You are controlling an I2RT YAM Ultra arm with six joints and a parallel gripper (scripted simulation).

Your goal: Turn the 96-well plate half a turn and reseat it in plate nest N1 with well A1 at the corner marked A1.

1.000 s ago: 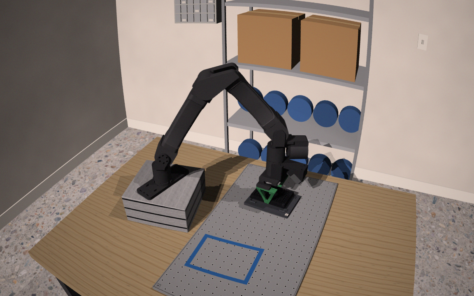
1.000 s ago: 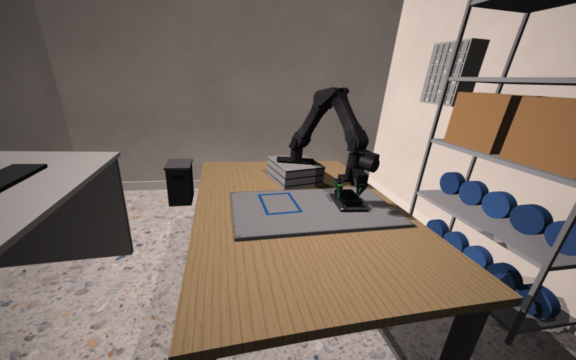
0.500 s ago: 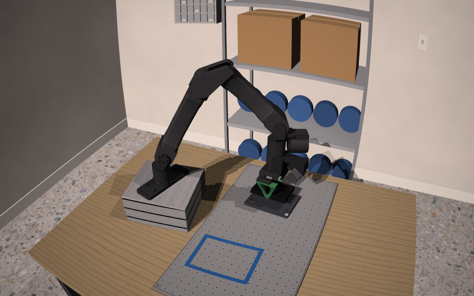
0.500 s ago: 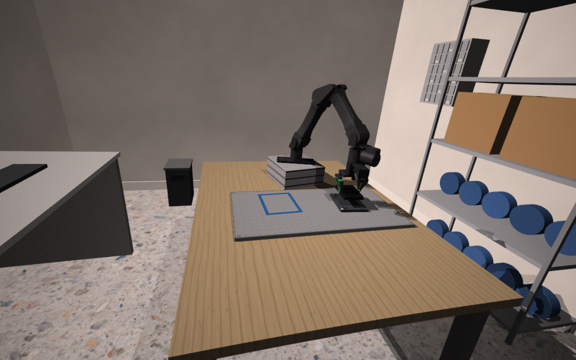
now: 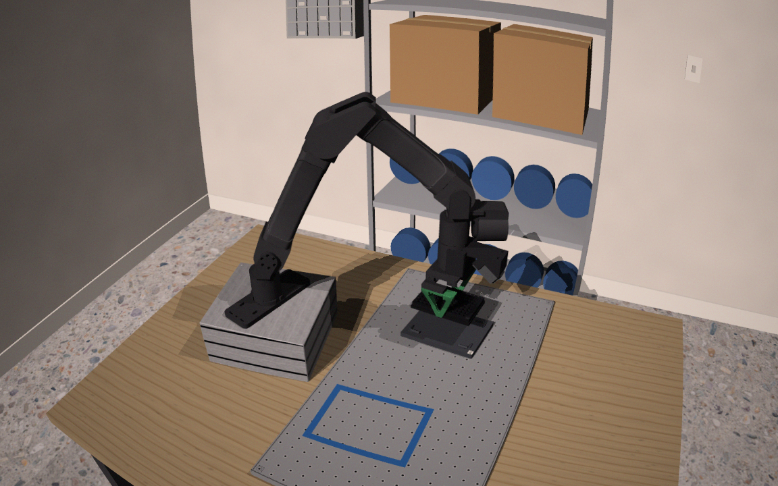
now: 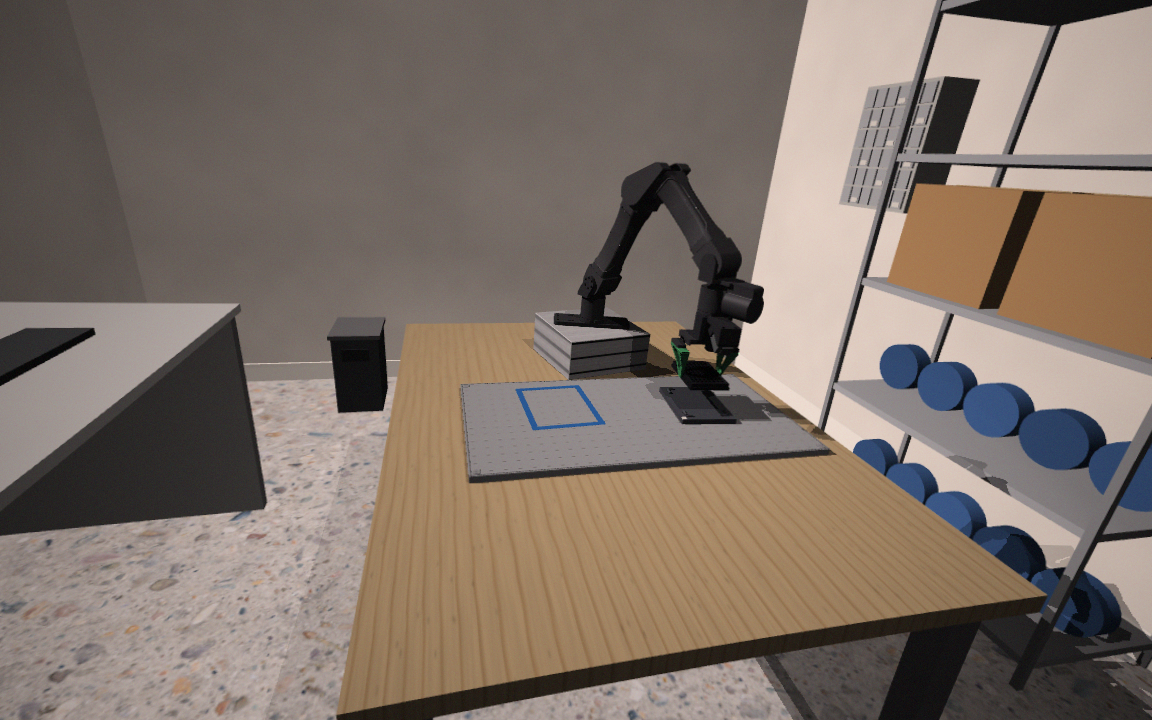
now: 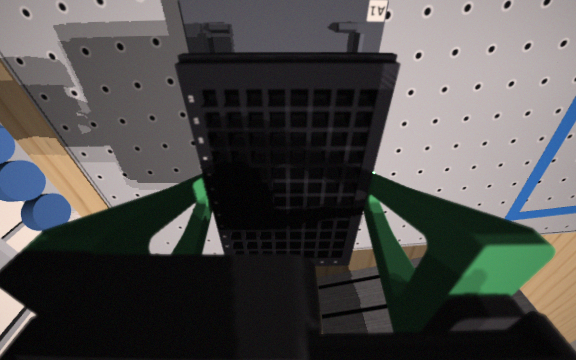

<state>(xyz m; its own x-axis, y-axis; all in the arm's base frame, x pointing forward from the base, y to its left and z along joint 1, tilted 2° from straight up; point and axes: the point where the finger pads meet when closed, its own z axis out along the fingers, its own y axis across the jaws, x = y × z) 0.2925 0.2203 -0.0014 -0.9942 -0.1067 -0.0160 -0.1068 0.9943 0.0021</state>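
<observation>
The dark plate nest N1 is 7 cm below my hand. From my hand the other things lie so: white A1 label: 8 cm ahead, 4 cm to the right, 7 cm below; then black 96-well plate: right at my hand.
</observation>
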